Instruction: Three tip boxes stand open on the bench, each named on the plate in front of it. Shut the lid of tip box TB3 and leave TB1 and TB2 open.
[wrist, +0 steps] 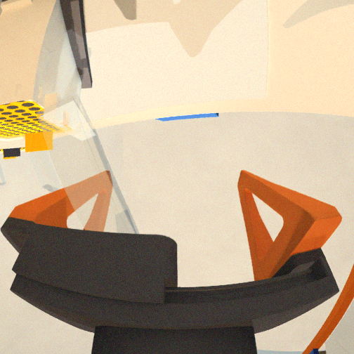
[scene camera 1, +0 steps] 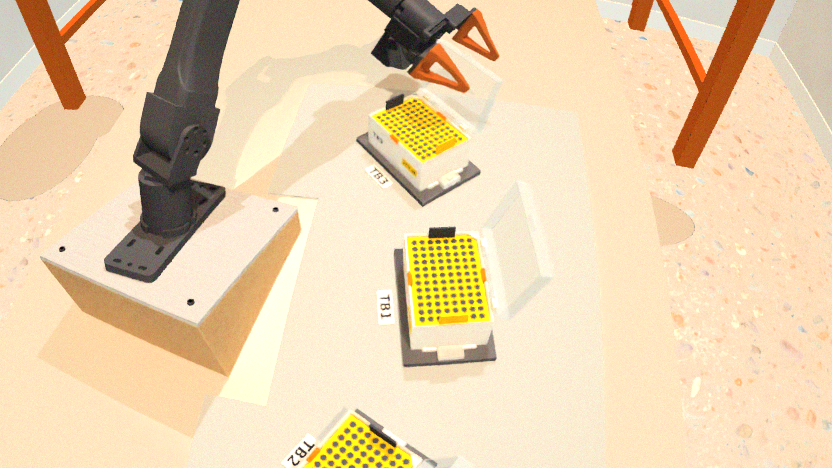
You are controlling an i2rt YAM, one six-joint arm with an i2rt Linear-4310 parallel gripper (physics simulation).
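Where they show: gripper, fingertip midpoint: [scene camera 1: 483,74]; arm's base, link origin: [scene camera 1: 169,228].
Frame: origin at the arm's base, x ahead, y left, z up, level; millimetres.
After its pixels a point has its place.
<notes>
Tip box TB3 [scene camera 1: 418,130] {z -25, x 254, y 248 mm} [wrist: 17,120] stands at the back behind its name plate [scene camera 1: 378,175] {z -80, x 208, y 204 mm}, its clear lid [scene camera 1: 484,101] {z 20, x 335, y 278 mm} [wrist: 95,150] raised on the far side. My gripper [scene camera 1: 482,74] {z 19, x 327, y 343 mm} [wrist: 174,177] is open and empty, up at that lid; in the wrist view the lid overlaps the left finger. Whether they touch I cannot tell. Tip box TB1 [scene camera 1: 448,279] {z -25, x 329, y 21 mm} stands in the middle with its clear lid [scene camera 1: 517,250] {z 17, x 396, y 44 mm} open, its name plate [scene camera 1: 385,306] {z -80, x 263, y 5 mm} in front. Tip box TB2 [scene camera 1: 360,448] {z -25, x 280, y -186 mm} is cut off at the bottom edge, beside its name plate [scene camera 1: 299,451] {z -80, x 212, y -191 mm}; little of its lid shows.
The arm's base stands on a wooden block [scene camera 1: 250,302] {z -47, x 117, y -45 mm} at the left. Orange posts [scene camera 1: 721,87] [scene camera 1: 52,52] rise at both sides. A thin blue object [wrist: 187,117] shows beyond the fingers in the wrist view.
</notes>
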